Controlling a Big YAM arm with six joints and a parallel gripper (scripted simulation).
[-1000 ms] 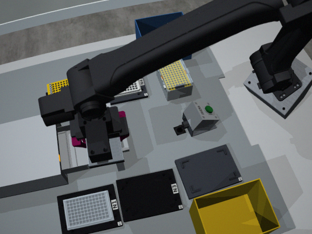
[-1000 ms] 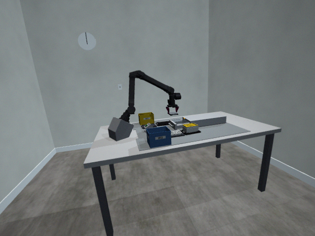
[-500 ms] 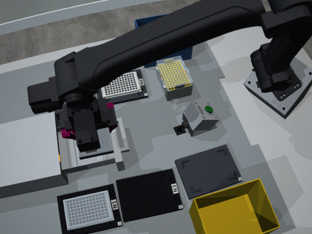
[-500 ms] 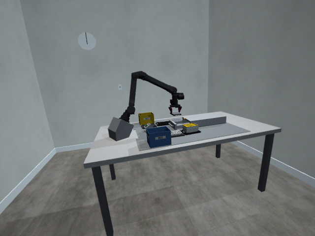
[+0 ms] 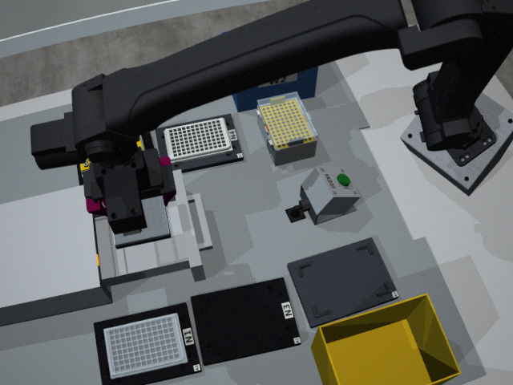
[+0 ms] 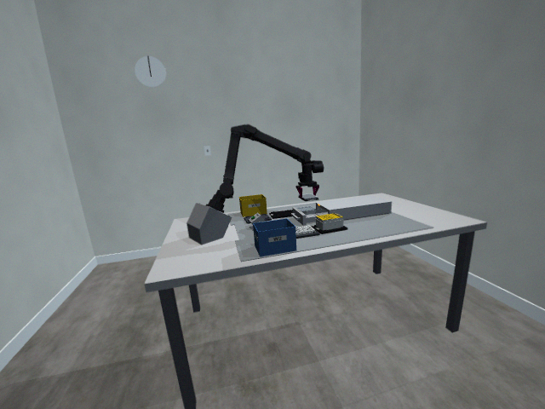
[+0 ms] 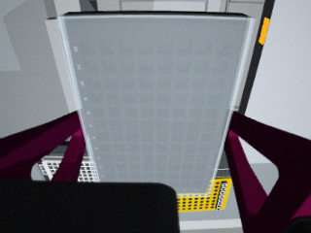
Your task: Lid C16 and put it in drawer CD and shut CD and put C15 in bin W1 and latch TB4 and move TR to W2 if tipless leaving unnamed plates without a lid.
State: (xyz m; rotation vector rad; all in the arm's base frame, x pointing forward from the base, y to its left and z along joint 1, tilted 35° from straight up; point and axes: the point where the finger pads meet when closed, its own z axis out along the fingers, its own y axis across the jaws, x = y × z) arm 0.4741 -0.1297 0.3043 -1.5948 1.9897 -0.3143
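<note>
The cooler drawer is 40 mm ahead of my hand, 20 mm to the right of it and 130 mm below it. Round my hand: plate lid (right at my hand); then black plate (right at my hand); then cooler CD (170 mm ahead, 40 mm to the right, 120 mm below).
</note>
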